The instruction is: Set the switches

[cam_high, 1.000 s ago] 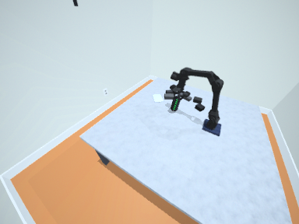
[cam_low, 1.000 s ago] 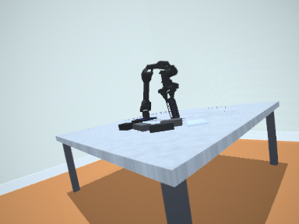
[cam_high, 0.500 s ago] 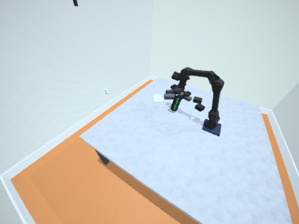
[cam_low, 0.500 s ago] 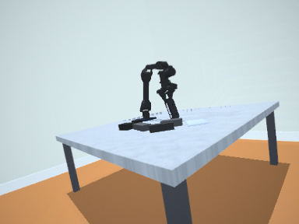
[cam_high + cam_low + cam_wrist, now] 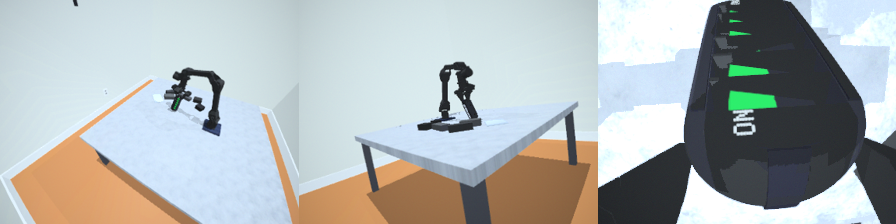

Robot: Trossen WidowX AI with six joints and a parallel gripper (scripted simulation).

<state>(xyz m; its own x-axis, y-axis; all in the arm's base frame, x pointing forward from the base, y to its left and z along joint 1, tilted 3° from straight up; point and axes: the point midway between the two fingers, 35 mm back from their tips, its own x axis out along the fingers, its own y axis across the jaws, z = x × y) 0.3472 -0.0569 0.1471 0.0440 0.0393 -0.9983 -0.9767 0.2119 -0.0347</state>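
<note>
The bar is 24 cm to the right of my gripper tip, 11 cm below it and 1 cm ahead of it. The rest, counted from my gripper tip: white sheet (25 cm ahead, 12 cm below, 3 cm to the right); block (15 cm ahead, 12 cm to the right, 11 cm below).
</note>
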